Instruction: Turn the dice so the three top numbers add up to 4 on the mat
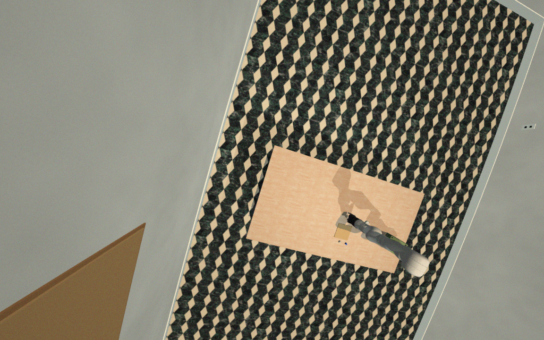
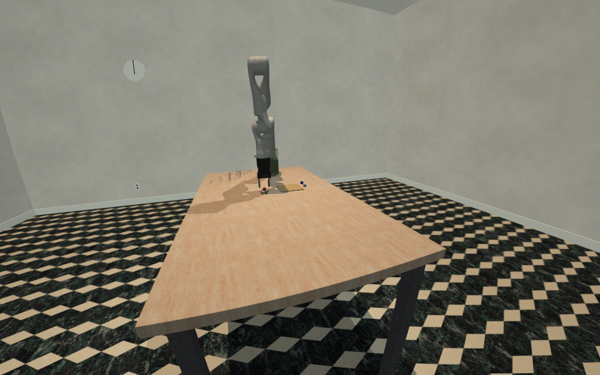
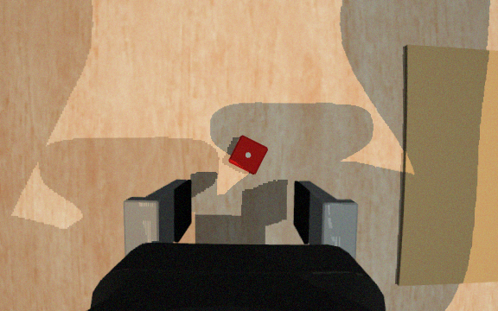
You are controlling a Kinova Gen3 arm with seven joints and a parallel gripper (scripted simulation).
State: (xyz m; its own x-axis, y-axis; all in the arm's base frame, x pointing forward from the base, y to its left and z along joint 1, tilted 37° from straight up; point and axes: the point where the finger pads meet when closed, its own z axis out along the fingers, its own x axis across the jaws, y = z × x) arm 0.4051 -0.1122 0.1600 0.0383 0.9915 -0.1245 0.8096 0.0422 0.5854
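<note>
My hand is 4 cm above the red die and 2 cm past it. Also, from my hand: tan mat (16 cm to the left, 4 cm below, 1 cm behind); blue die (27 cm to the left, 7 cm behind, 4 cm below); white die (26 cm to the left, 4 cm below).
</note>
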